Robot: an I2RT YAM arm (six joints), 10 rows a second.
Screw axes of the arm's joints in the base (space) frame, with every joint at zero. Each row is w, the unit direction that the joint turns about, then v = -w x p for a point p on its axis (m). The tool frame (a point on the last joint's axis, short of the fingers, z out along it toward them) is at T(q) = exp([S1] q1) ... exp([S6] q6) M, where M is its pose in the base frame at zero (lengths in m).
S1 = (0, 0, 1, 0, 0, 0)
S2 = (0, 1, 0, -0.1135, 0, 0.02)
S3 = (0, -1, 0, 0.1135, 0, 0.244)
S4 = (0, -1, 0, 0.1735, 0, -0.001)
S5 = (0, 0, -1, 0, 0.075, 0)
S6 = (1, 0, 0, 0, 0.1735, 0)
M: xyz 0.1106 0 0.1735 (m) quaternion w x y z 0.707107 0 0.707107 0
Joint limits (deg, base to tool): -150..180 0..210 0..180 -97..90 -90..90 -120..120
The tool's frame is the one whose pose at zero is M.
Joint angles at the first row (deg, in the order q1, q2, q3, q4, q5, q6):
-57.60, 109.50, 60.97, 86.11, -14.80, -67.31
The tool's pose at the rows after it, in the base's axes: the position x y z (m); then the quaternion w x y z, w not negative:
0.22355 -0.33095 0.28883 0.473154 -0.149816 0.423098 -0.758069
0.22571 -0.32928 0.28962 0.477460 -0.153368 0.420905 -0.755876
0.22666 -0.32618 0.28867 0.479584 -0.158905 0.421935 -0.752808
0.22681 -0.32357 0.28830 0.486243 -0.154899 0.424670 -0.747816
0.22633 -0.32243 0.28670 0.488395 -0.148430 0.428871 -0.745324
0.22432 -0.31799 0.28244 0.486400 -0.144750 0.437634 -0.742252
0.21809 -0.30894 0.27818 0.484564 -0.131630 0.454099 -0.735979
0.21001 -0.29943 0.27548 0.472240 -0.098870 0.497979 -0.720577
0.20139 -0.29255 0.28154 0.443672 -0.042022 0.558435 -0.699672
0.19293 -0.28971 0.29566 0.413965 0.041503 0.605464 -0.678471
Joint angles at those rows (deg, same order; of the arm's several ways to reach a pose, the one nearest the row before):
-57.28, 108.84, 60.95, 86.06, -14.94, -66.07
-56.92, 108.79, 61.03, 86.12, -15.29, -65.95
-56.60, 108.42, 60.38, 86.11, -15.77, -66.12
-56.36, 108.00, 59.77, 86.09, -15.56, -65.23
-56.27, 107.82, 59.22, 86.10, -14.95, -64.66
-56.10, 107.04, 57.40, 86.06, -14.35, -64.70
-55.98, 104.80, 53.92, 85.43, -12.87, -64.08
-55.83, 100.60, 50.05, 79.92, -9.00, -62.96
-55.68, 94.58, 48.19, 68.29, -2.19, -61.04
-55.66, 89.13, 49.31, 55.20, 6.63, -56.51

